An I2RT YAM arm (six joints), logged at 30 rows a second.
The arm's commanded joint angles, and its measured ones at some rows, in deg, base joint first. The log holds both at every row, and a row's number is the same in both.
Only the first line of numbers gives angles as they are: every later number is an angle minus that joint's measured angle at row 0.
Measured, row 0: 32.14 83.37 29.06 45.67 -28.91 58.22
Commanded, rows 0 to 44: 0.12 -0.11 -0.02 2.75 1.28 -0.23; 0.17 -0.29 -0.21 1.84 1.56 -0.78; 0.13 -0.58 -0.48 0.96 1.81 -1.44; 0.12 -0.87 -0.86 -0.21 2.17 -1.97; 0.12 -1.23 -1.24 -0.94 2.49 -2.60; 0.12 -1.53 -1.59 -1.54 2.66 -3.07; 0.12 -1.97 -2.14 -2.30 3.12 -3.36; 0.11 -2.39 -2.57 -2.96 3.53 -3.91; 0.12 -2.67 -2.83 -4.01 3.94 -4.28; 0.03 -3.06 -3.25 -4.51 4.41 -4.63; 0.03 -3.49 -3.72 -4.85 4.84 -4.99; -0.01 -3.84 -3.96 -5.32 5.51 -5.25; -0.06 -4.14 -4.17 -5.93 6.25 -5.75; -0.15 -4.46 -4.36 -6.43 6.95 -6.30; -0.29 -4.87 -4.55 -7.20 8.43 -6.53; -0.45 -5.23 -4.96 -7.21 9.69 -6.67; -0.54 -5.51 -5.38 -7.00 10.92 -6.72; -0.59 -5.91 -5.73 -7.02 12.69 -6.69; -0.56 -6.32 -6.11 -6.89 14.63 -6.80; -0.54 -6.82 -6.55 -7.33 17.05 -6.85; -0.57 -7.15 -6.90 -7.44 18.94 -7.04; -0.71 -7.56 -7.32 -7.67 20.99 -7.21; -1.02 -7.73 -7.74 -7.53 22.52 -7.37; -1.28 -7.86 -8.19 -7.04 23.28 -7.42; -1.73 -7.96 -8.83 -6.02 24.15 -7.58; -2.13 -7.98 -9.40 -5.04 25.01 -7.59; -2.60 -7.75 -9.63 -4.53 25.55 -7.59; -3.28 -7.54 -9.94 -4.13 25.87 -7.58; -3.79 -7.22 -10.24 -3.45 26.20 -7.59; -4.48 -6.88 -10.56 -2.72 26.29 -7.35; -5.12 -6.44 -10.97 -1.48 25.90 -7.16; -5.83 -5.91 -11.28 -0.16 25.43 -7.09; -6.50 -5.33 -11.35 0.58 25.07 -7.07; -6.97 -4.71 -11.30 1.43 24.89 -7.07; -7.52 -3.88 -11.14 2.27 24.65 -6.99; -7.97 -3.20 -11.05 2.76 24.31 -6.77; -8.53 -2.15 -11.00 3.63 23.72 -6.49; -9.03 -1.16 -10.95 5.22 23.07 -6.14; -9.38 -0.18 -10.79 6.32 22.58 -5.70; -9.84 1.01 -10.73 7.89 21.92 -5.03; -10.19 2.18 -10.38 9.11 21.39 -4.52; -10.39 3.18 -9.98 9.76 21.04 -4.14; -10.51 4.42 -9.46 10.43 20.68 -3.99; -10.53 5.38 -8.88 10.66 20.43 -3.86; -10.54 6.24 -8.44 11.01 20.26 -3.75
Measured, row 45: -10.47 4.57 -9.51 6.08 21.99 -4.59
